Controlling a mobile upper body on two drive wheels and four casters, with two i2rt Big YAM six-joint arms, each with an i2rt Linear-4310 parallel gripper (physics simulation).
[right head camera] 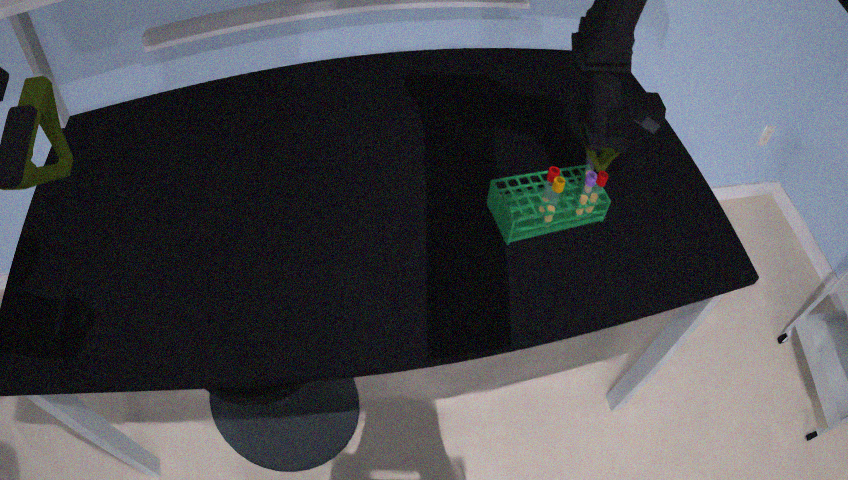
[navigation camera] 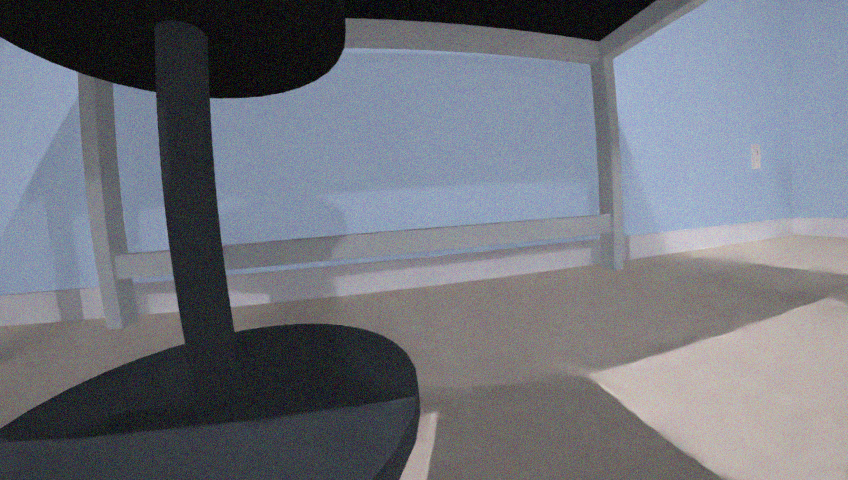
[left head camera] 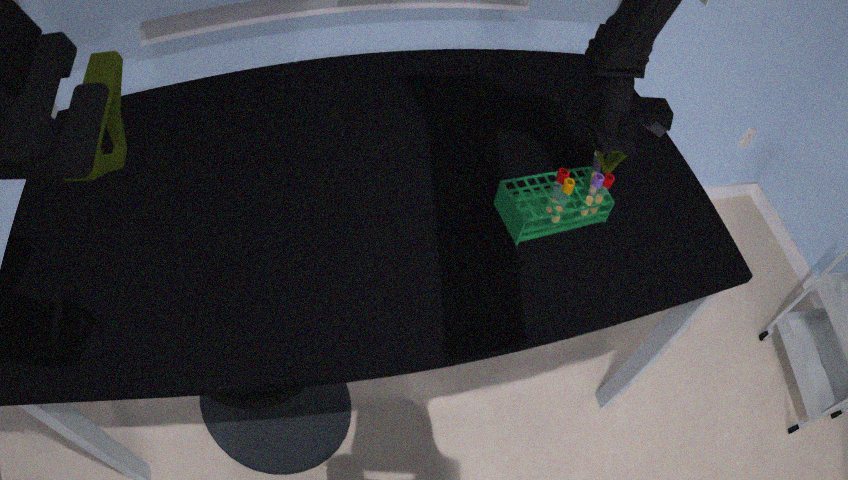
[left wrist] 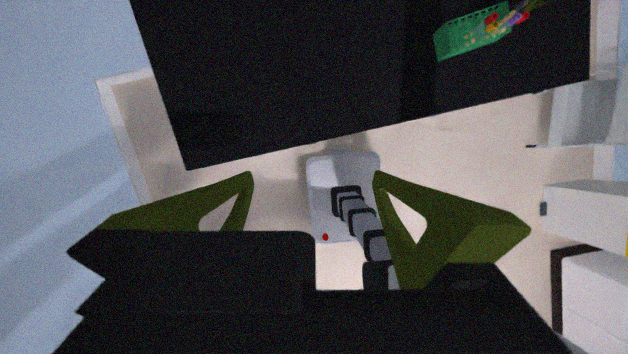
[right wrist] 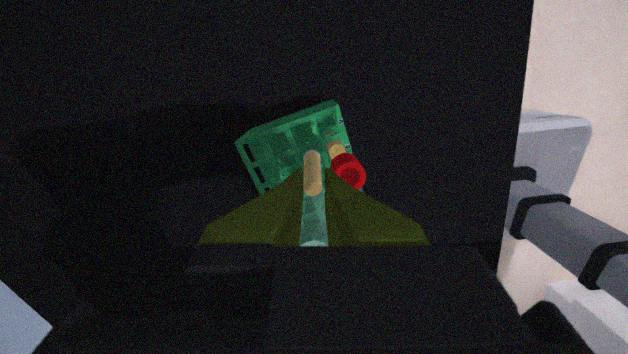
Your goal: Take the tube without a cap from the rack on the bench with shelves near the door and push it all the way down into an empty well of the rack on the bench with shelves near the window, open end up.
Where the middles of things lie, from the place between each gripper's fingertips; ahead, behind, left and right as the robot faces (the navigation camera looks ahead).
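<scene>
Uncapped tube (right wrist: pixel 313 232): 370 mm ahead of my left hand, 620 mm to the right of it, 410 mm below it. My right hand is 10 mm above the tube and 20 mm to the right of it.
</scene>
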